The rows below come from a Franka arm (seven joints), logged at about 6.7 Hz.
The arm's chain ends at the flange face. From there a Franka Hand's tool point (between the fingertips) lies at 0.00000 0.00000 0.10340 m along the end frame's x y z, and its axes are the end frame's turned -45 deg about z.
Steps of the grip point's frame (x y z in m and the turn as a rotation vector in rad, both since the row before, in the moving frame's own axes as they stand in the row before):
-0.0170, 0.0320, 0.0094, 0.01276, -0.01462, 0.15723
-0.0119, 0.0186, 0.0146, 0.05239, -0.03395, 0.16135
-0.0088, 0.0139, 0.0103, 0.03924, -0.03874, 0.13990
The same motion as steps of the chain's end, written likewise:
0.0126, 0.0347, 0.0094, -0.00132, -0.01936, 0.15723
0.0109, 0.0234, 0.0148, 0.01304, -0.06105, 0.16135
0.0093, 0.0165, 0.0105, 0.00035, -0.05514, 0.13990

